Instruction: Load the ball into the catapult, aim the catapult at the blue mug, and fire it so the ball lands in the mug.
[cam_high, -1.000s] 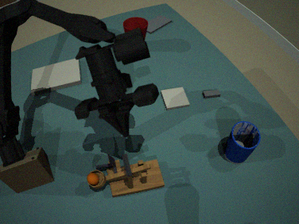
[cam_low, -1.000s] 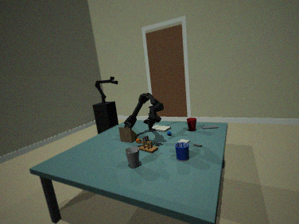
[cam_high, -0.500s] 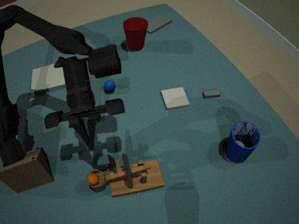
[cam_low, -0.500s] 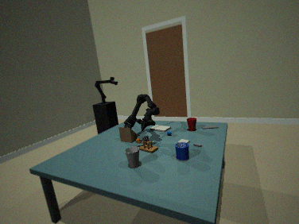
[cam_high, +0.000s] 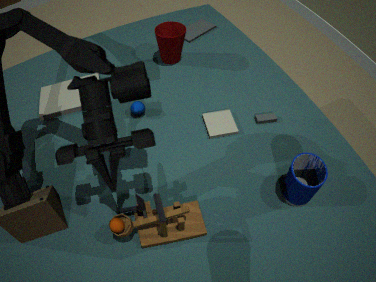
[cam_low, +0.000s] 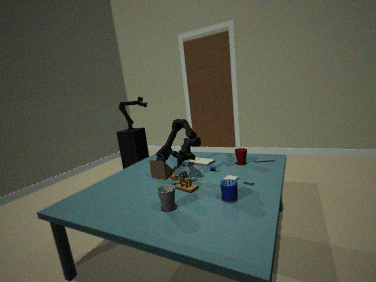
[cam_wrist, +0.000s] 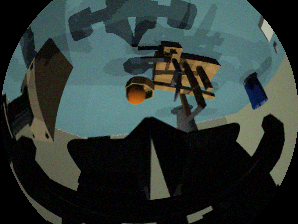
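The orange ball is 6 cm below my gripper tip, 4 cm to the right of it and 3 cm behind it. Also, from my gripper tip: catapult: 7 cm below, 4 cm to the right, 4 cm ahead; then white tile: 33 cm ahead, 12 cm below, 10 cm to the left; then blue ball: 25 cm to the left, 17 cm ahead, 10 cm below.
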